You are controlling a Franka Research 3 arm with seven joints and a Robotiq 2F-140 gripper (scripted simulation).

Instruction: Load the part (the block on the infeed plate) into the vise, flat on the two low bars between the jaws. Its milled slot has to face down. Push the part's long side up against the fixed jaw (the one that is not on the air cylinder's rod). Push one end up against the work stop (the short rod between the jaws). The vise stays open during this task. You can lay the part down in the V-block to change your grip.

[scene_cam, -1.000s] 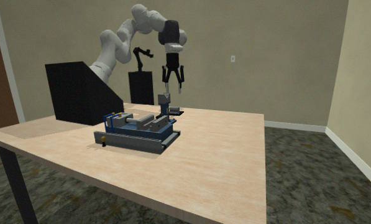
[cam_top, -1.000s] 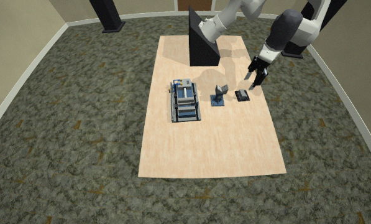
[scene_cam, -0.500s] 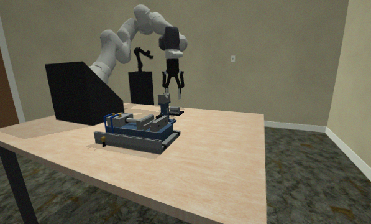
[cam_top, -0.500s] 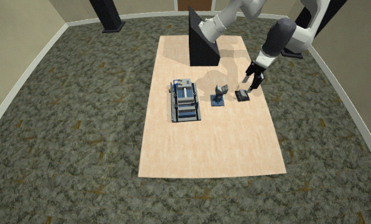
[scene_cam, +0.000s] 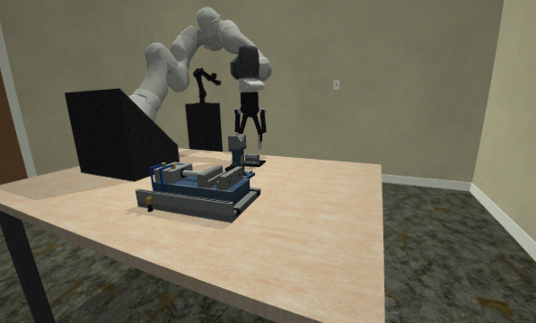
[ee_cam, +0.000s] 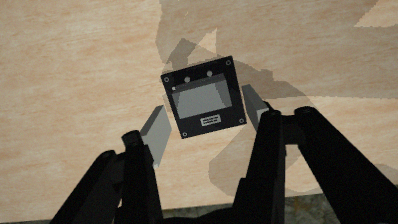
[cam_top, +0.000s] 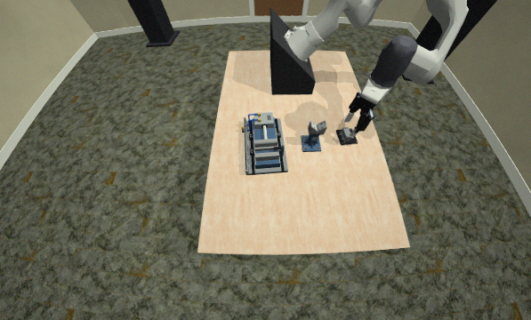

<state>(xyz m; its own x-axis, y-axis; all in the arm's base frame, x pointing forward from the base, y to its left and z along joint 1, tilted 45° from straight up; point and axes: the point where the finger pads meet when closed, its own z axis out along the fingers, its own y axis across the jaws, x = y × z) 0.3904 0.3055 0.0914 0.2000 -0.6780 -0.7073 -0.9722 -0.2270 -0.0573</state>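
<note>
Right now my hand is 70 mm above the grey part and 10 mm to the left of it. Also, from my hand: cylinder rod (400 mm to the right, 70 mm ahead, 20 mm below); then black infeed plate (100 mm below, 10 mm to the left); then work stop (340 mm to the right, 150 mm ahead, 10 mm below).
</note>
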